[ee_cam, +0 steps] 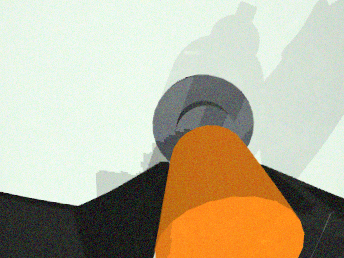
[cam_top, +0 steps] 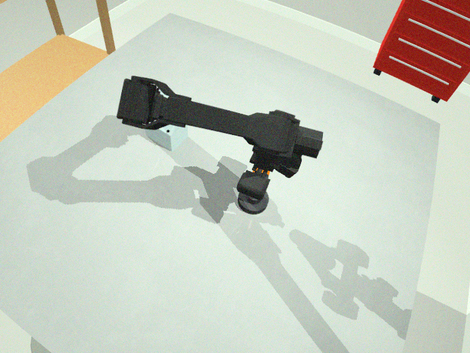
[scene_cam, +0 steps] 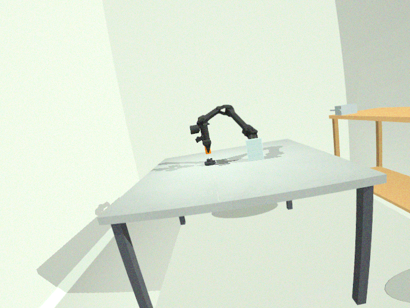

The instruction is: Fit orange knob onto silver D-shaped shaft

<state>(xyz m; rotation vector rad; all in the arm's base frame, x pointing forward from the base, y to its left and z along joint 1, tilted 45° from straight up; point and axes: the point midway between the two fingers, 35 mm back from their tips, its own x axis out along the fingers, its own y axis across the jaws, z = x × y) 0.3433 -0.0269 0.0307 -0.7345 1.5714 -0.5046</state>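
My gripper tip is now 6 cm above the round pedestal. Also, from my gripper tip: orange knob (3 cm above).
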